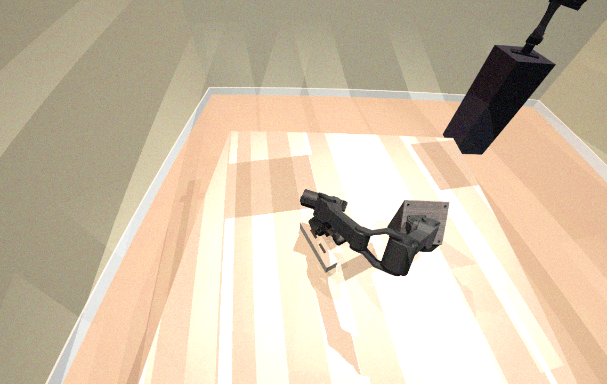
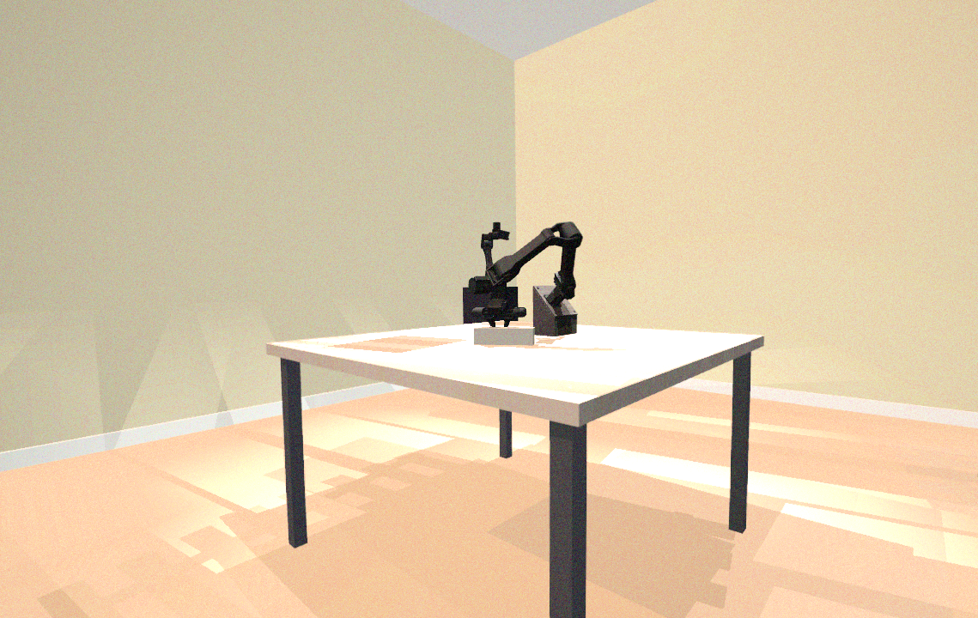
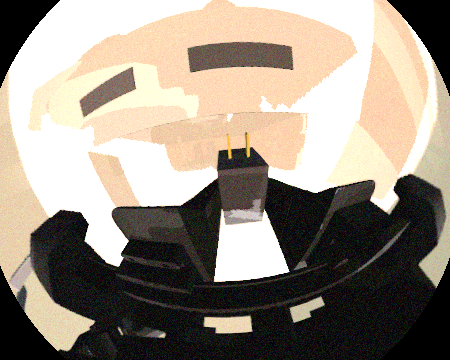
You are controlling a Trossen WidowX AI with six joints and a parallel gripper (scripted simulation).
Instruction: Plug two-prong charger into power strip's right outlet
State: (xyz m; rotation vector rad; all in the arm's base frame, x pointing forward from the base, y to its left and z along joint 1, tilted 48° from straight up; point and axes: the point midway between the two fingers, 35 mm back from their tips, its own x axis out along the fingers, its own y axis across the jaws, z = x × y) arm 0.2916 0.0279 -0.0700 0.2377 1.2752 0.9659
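Right now my gripper tip is 2 cm short of the two-prong charger, 1 cm to the right of it and 1 cm below it.
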